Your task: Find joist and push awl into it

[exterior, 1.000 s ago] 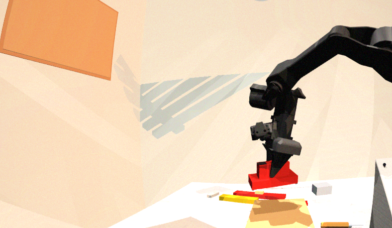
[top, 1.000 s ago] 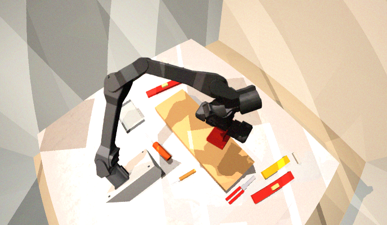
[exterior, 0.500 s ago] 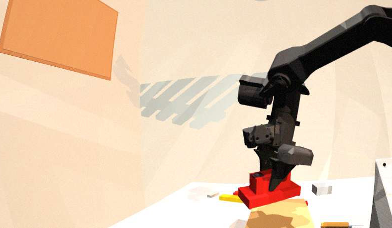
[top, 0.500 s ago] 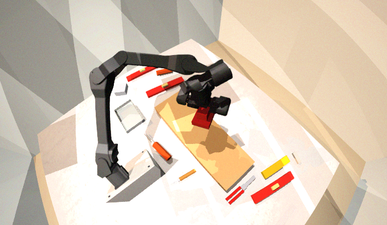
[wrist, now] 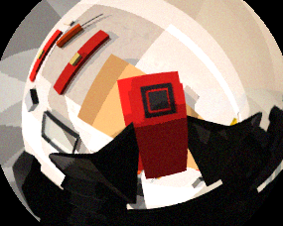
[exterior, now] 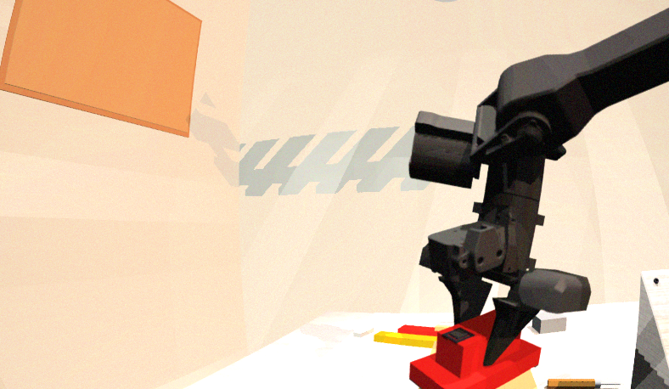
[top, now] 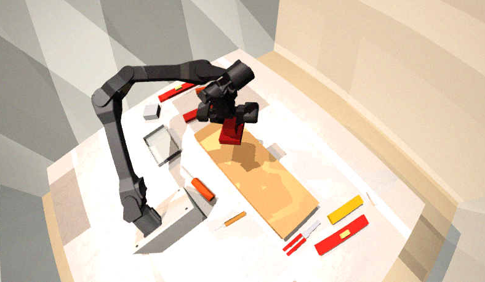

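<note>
Now: the awl 230 mm behind my gripper tip, 210 mm to the right of it and 150 mm below it. The rest, counted from my gripper tip: yellow block 110 mm ahead, 490 mm to the right, 150 mm below; then red stud finder 10 mm ahead, 10 mm to the left, 20 mm above.
</note>
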